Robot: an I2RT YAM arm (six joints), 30 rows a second.
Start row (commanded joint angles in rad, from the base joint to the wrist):
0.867, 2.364, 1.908, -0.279, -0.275, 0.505
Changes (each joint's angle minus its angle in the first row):
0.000, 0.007, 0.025, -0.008, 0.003, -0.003
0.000, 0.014, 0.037, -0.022, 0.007, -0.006
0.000, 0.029, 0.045, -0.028, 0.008, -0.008
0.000, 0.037, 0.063, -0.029, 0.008, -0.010
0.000, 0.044, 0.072, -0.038, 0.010, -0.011
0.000, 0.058, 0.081, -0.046, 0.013, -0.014
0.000, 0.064, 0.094, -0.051, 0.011, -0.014
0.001, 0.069, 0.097, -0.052, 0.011, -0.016
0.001, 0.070, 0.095, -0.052, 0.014, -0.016
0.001, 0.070, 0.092, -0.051, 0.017, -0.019
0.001, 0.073, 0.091, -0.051, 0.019, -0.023
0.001, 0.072, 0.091, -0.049, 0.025, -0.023
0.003, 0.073, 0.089, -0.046, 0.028, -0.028
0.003, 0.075, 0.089, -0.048, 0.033, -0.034
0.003, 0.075, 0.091, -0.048, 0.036, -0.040
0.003, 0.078, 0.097, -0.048, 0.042, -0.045
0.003, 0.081, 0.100, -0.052, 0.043, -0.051
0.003, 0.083, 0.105, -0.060, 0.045, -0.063
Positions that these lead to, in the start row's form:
0.867, 2.371, 1.933, -0.287, -0.272, 0.502
0.867, 2.378, 1.945, -0.301, -0.268, 0.499
0.867, 2.393, 1.953, -0.307, -0.267, 0.497
0.867, 2.401, 1.971, -0.308, -0.267, 0.495
0.867, 2.408, 1.980, -0.317, -0.265, 0.494
0.867, 2.422, 1.989, -0.325, -0.262, 0.491
0.867, 2.428, 2.002, -0.330, -0.264, 0.491
0.868, 2.433, 2.005, -0.331, -0.264, 0.489
0.868, 2.434, 2.003, -0.331, -0.261, 0.489
0.868, 2.434, 2.000, -0.330, -0.258, 0.486
0.868, 2.437, 1.999, -0.330, -0.256, 0.482
0.868, 2.436, 1.999, -0.328, -0.250, 0.482
0.870, 2.437, 1.997, -0.325, -0.247, 0.477
0.870, 2.439, 1.997, -0.327, -0.242, 0.471
0.870, 2.439, 1.999, -0.327, -0.239, 0.465
0.870, 2.442, 2.005, -0.327, -0.233, 0.460
0.870, 2.445, 2.008, -0.331, -0.232, 0.454
0.870, 2.447, 2.013, -0.339, -0.230, 0.442

